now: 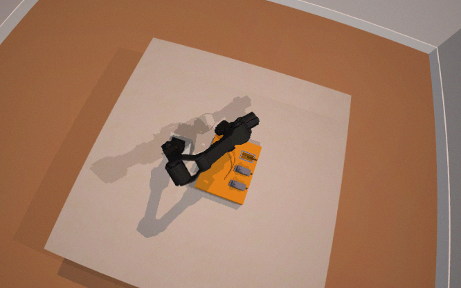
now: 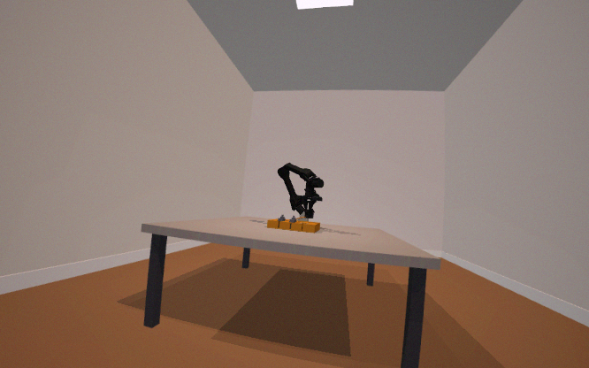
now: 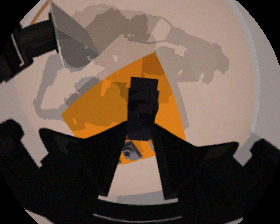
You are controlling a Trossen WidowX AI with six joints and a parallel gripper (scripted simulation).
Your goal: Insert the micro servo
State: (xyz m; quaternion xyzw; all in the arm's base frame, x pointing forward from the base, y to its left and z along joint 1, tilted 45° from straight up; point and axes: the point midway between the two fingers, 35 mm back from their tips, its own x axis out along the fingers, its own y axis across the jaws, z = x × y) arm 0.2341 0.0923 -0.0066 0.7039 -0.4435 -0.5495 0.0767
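My gripper tip is now 100 mm above the orange deck, 70 mm to the left of it and 10 mm past it.
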